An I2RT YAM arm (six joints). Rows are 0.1 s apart.
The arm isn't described. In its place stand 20 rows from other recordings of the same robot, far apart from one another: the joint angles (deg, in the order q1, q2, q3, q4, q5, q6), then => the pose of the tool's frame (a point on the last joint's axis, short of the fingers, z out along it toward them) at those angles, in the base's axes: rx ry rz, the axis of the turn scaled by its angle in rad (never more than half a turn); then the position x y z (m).
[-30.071 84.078 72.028 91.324 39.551 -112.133] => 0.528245, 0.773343, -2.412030, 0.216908, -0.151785, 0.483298
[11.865 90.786 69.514 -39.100 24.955 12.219] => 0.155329, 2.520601, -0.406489, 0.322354, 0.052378, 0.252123
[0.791 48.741 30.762 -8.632 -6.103 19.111] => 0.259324, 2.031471, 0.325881, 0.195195, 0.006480, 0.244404
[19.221 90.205 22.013 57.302 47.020 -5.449] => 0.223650, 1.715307, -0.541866, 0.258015, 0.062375, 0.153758
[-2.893 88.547 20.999 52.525 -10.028 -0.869] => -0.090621, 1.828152, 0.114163, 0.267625, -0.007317, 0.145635
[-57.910 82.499 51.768 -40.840 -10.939 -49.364] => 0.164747, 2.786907, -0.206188, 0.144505, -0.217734, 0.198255
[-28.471 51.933 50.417 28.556 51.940 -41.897] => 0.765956, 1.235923, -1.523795, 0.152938, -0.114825, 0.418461
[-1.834 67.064 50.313 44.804 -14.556 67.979] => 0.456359, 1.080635, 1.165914, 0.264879, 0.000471, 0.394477
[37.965 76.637 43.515 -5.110 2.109 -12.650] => -0.941509, 2.038006, 0.198370, 0.223944, 0.173083, 0.218920
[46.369 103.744 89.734 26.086 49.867 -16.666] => -0.040739, 1.437014, -0.165029, 0.316238, 0.292279, 0.389127
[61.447 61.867 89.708 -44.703 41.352 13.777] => -0.256311, 1.779777, 0.266299, 0.106947, 0.147331, 0.484569
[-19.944 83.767 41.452 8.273 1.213 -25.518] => -0.094796, 2.202236, -0.473994, 0.285235, -0.104303, 0.194024
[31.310 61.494 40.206 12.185 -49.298 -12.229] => -1.212804, 1.294448, 0.980958, 0.191076, 0.147811, 0.297073
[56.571 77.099 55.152 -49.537 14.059 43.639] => -0.254345, 2.734211, 0.126216, 0.142295, 0.199867, 0.232006
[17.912 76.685 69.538 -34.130 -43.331 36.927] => -0.029176, 2.423389, 1.338485, 0.263515, 0.110848, 0.333556
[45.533 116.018 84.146 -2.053 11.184 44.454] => 0.095313, 2.231913, 0.685529, 0.331309, 0.327675, 0.211544
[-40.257 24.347 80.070 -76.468 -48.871 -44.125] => -0.600300, 1.708998, -0.219733, -0.013976, 0.046971, 0.424073
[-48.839 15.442 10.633 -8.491 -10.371 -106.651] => -1.192278, 1.835048, -1.645523, 0.084326, -0.086720, 0.197965
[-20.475 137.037 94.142 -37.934 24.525 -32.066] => 0.252147, -3.004750, 0.694620, 0.416849, -0.171420, 0.065592
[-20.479 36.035 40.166 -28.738 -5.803 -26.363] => -0.169479, 2.015990, -0.421872, 0.138065, -0.047720, 0.300740
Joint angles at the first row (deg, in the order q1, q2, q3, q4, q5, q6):
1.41, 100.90, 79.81, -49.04, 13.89, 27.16
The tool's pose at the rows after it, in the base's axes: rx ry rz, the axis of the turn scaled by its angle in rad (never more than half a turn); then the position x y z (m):
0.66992, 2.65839, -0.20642, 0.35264, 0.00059, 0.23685
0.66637, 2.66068, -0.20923, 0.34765, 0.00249, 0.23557
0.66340, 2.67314, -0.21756, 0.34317, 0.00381, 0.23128
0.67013, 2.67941, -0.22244, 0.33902, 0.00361, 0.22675
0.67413, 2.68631, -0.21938, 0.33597, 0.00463, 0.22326
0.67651, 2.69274, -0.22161, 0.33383, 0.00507, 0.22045
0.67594, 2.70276, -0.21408, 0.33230, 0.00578, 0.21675
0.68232, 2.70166, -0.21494, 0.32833, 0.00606, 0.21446
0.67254, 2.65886, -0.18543, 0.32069, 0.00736, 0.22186
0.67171, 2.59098, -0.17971, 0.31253, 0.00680, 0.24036
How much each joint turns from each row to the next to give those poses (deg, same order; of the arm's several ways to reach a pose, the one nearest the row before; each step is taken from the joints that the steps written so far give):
0.08, -0.88, -1.41, 0.43, 0.08, 0.17
0.35, -0.96, -1.40, 0.27, 0.18, 0.18
0.27, -0.53, -1.50, 0.18, 0.18, 0.09
0.00, -0.53, -1.58, 0.52, 0.08, 0.26
0.17, -0.35, -1.14, 0.35, -0.17, 0.35
0.09, -0.18, -0.80, 0.18, 0.00, 0.18
0.09, 0.00, -0.79, 0.35, -0.44, 0.09
0.09, -0.70, -1.31, 0.53, 0.09, 0.35
0.26, -2.98, -1.94, 1.75, -0.27, 0.00
0.09, -3.78, -0.26, 0.18, 1.06, 0.09

